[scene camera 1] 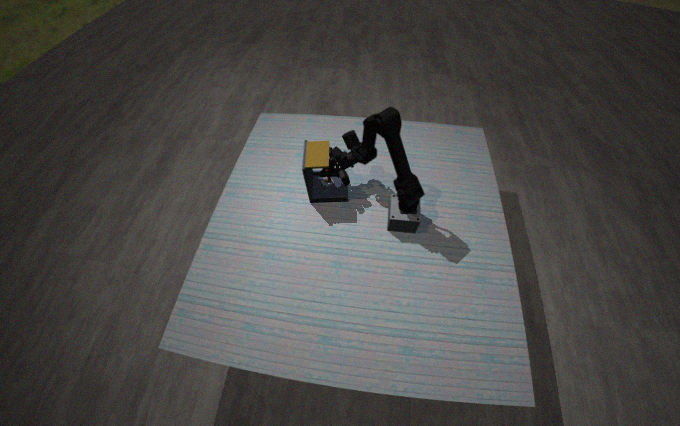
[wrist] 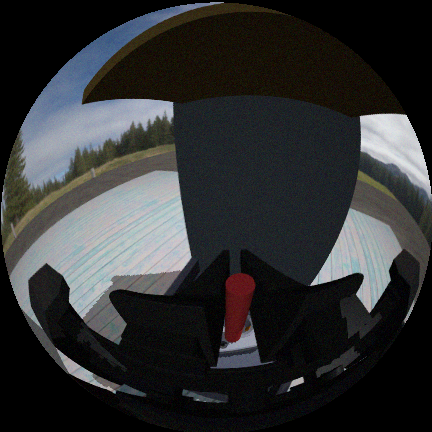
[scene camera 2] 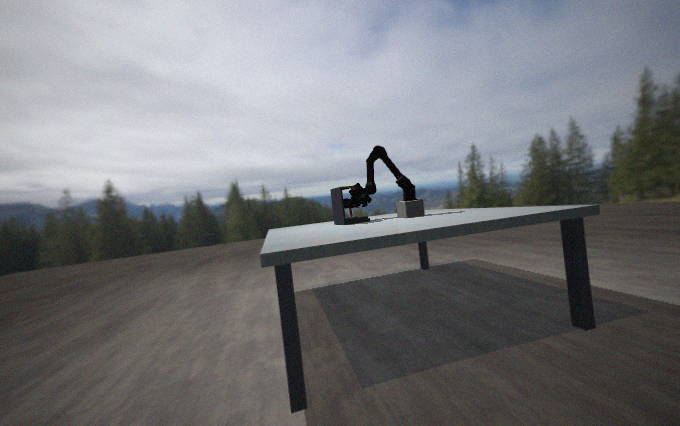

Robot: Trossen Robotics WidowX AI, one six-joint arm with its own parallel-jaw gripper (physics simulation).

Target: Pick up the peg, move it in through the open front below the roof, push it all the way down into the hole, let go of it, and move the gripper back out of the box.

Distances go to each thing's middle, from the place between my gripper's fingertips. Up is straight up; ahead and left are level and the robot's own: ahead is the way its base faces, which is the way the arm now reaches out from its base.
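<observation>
The box with yellow roof [scene camera 1: 339,193] has my gripper 30 mm beyond it, 10 mm to the left of it and 10 mm below it. Counted from my hand, the dark back wall [wrist: 273,175] is 50 mm ahead, 10 mm to the right and 10 mm above. The red peg [wrist: 239,287] I find 40 mm behind my hand, 20 mm to the right of it and 20 mm below it.
</observation>
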